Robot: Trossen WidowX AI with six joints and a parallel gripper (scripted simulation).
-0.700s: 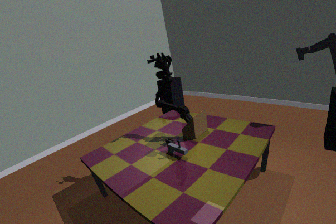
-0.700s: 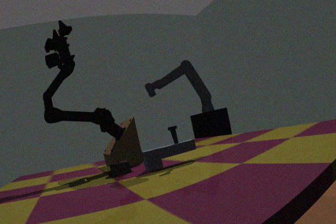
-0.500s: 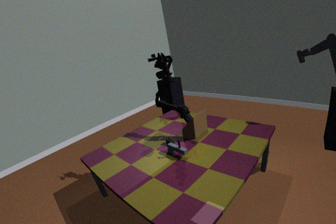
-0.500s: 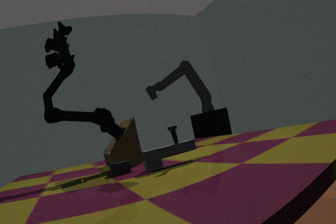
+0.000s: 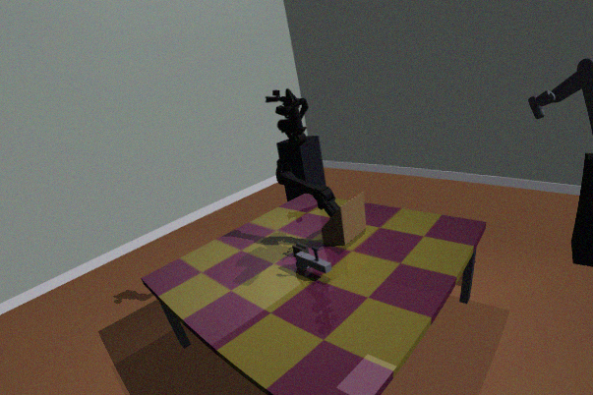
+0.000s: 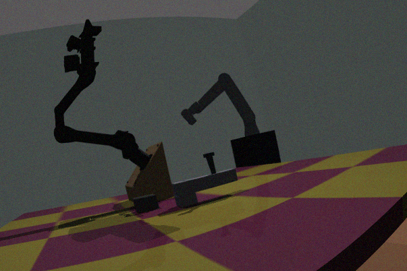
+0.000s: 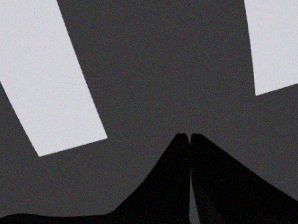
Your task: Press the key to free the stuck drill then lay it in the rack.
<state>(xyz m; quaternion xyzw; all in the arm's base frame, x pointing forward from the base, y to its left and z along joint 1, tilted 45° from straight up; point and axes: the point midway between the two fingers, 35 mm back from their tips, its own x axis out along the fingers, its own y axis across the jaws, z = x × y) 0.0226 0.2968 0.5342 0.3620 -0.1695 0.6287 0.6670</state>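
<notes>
Right now my gripper tip is 28 cm short of the dark key, 27 cm to the right of it and 67 cm above it. The rest, counted from my gripper tip: dark box 18 cm ahead, 8 cm to the left, 74 cm below.
</notes>
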